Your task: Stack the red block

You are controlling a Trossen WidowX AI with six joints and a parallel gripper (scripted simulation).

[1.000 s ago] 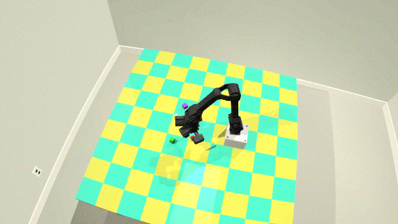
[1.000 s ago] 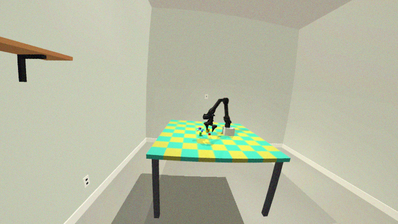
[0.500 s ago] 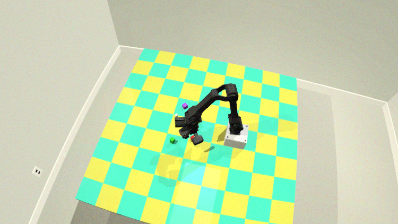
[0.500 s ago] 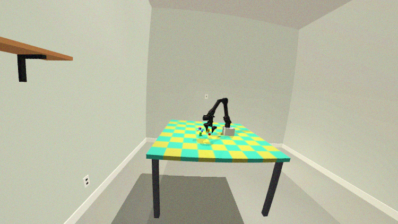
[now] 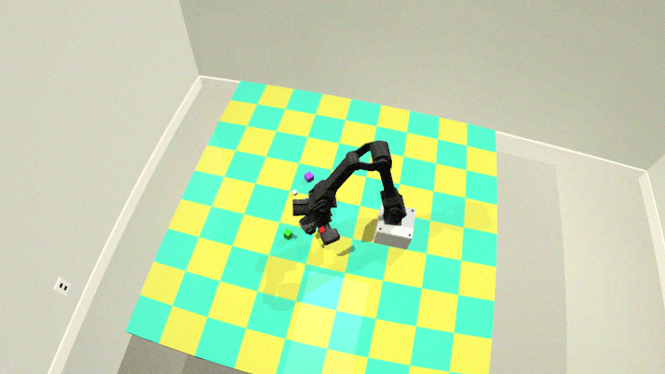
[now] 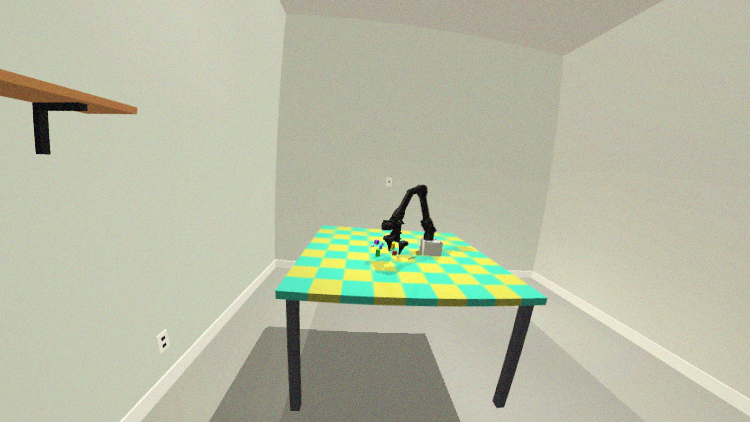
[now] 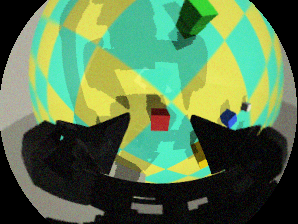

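The red block lies right at my gripper tip. Round my gripper tip: blue block 120 mm to the right, 70 mm ahead; then yellow block 130 mm to the right, 20 mm behind, 10 mm above.
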